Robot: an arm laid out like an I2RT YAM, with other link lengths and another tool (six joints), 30 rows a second.
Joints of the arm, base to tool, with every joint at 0 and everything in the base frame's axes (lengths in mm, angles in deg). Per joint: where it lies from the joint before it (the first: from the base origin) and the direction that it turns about. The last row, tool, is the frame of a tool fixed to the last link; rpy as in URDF.
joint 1: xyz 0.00 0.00 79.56 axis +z
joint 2: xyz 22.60 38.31 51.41 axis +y
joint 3: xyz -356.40 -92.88 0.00 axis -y
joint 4: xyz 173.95 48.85 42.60 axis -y
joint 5: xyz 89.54 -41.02 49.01 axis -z
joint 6: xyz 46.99 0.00 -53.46 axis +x
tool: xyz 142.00 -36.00 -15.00 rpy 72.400 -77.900 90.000
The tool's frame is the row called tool.
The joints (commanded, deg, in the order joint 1, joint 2, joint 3, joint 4, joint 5, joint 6), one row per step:
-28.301 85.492 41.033 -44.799 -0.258 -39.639
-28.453 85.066 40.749 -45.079 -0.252 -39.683
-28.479 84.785 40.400 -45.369 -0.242 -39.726
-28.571 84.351 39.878 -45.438 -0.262 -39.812
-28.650 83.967 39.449 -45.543 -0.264 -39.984
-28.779 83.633 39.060 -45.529 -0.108 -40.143
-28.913 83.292 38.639 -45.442 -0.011 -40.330
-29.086 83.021 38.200 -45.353 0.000 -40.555
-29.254 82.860 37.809 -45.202 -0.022 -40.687
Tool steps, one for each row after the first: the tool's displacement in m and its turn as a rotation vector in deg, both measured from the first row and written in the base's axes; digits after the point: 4 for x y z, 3 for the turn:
-0.0031 0.0012 0.0001 0.060 0.124 -0.108
-0.0063 0.0028 -0.0002 0.221 0.444 -0.091
-0.0096 0.0044 -0.0008 0.313 0.572 -0.097
-0.0125 0.0058 -0.0012 0.386 0.703 -0.004
-0.0150 0.0063 -0.0014 0.268 0.813 0.025
-0.0173 0.0068 -0.0018 0.180 0.854 0.078
-0.0196 0.0076 -0.0025 0.208 0.928 0.130
-0.0214 0.0083 -0.0032 0.267 0.986 0.094

